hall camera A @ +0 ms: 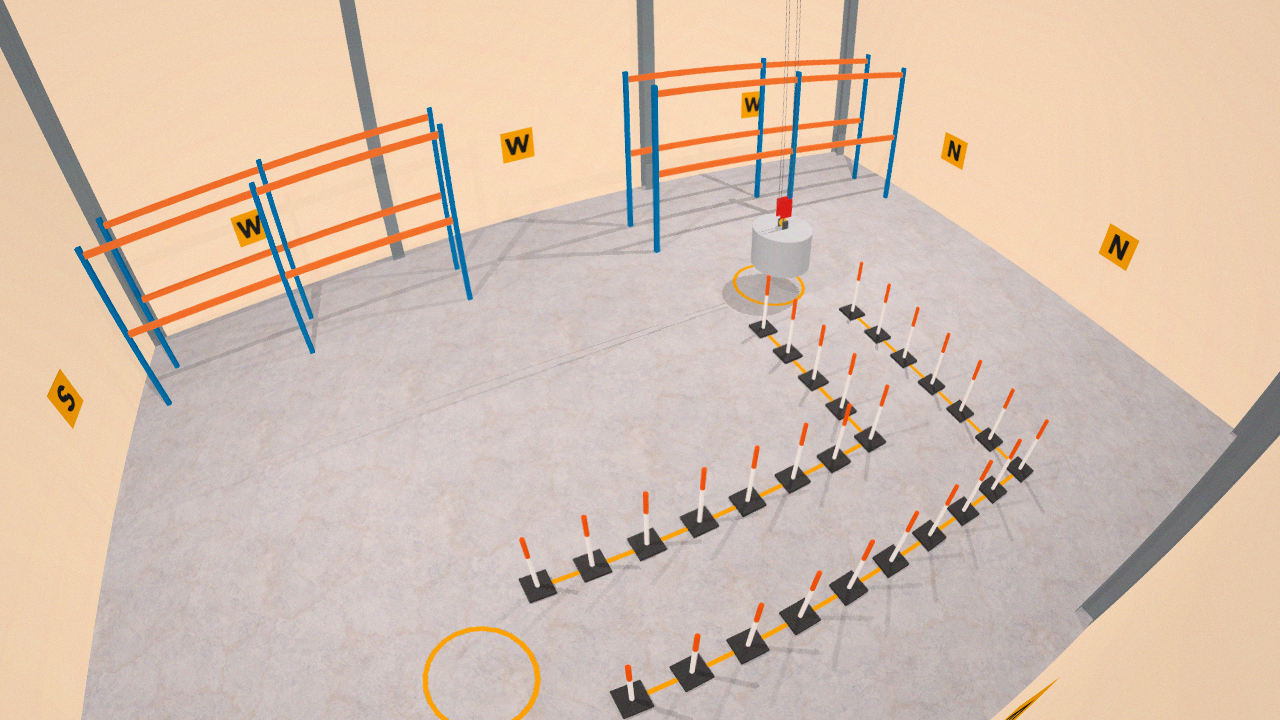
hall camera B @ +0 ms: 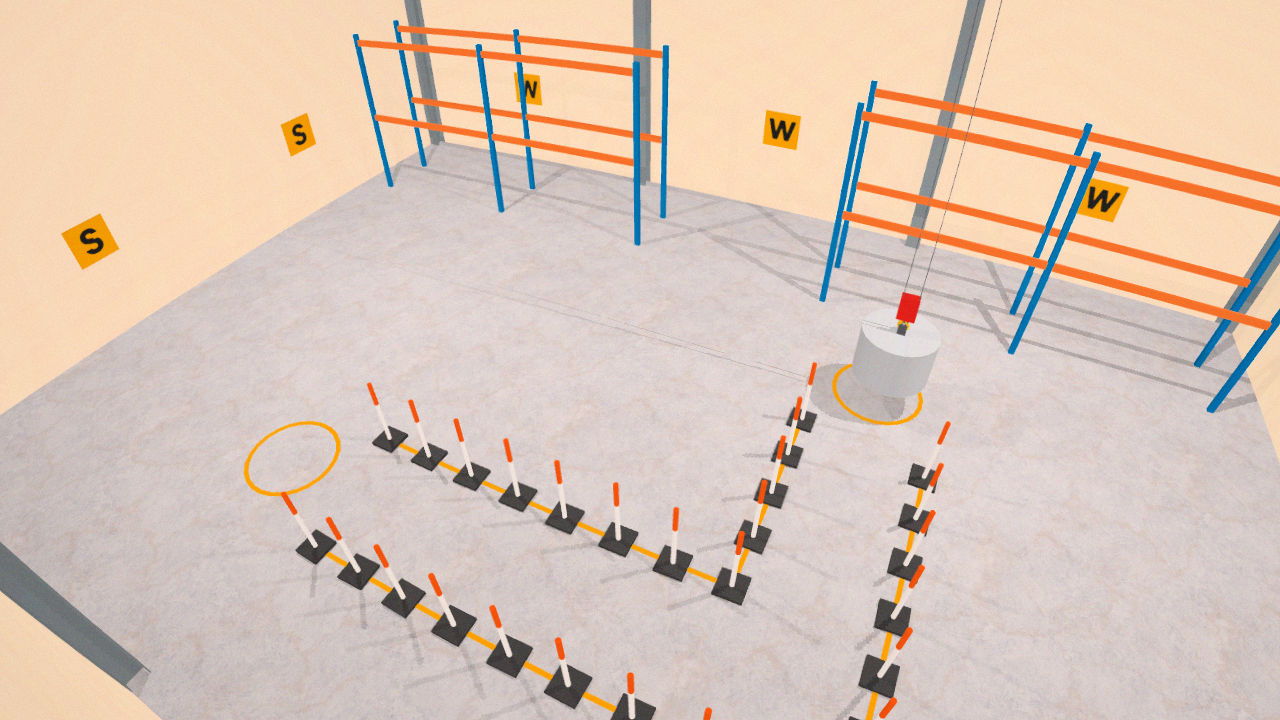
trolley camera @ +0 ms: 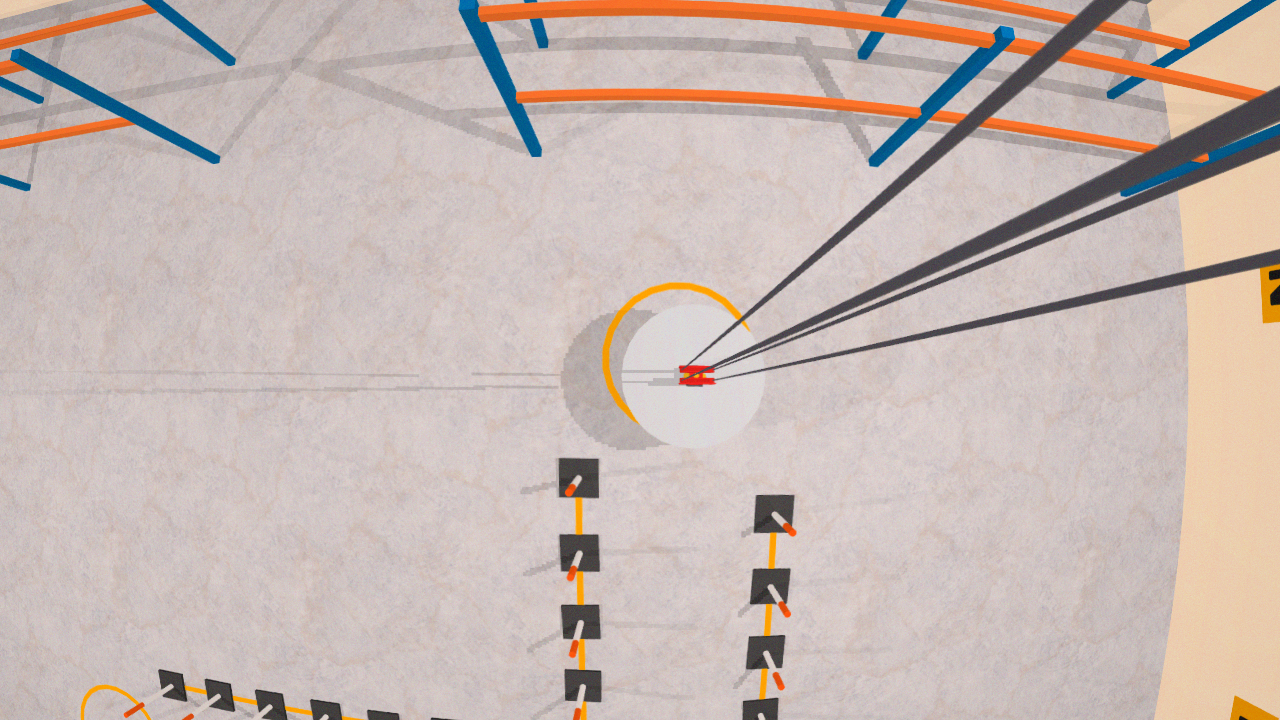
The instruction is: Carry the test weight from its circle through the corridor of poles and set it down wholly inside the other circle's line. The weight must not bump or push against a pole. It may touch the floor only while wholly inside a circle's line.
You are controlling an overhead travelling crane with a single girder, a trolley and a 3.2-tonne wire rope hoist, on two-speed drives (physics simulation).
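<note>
The hook [hall camera A: 783, 222] [hall camera B: 903, 327] [trolley camera: 696, 376] under its red block is shut on the light grey cylindrical test weight [hall camera A: 781, 252] [hall camera B: 895, 363] [trolley camera: 662, 411]. The weight hangs upright above the floor. In the trolley camera it covers the lower right part of the starting circle [hall camera A: 733, 282] [hall camera B: 881, 422] [trolley camera: 677, 285], and its shadow falls to the left. It is apart from the first left pole [hall camera A: 765, 308] [hall camera B: 807, 394] [trolley camera: 574, 484] and the first right pole [hall camera A: 855, 291] [hall camera B: 936, 451] [trolley camera: 781, 522] at the corridor mouth. The other circle [hall camera A: 481, 628] [hall camera B: 340, 440] [trolley camera: 104, 687] lies beyond the corridor's far end.
Two pole rows on black bases form a corridor with one bend; its inner corner pole [hall camera A: 878, 414] [hall camera B: 736, 562] stands where the inner row turns. Blue and orange racks [hall camera A: 656, 170] [hall camera B: 1054, 255] [trolley camera: 501, 80] stand behind the weight by the W wall, and another rack [hall camera A: 454, 214] [hall camera B: 636, 152] stands farther along.
</note>
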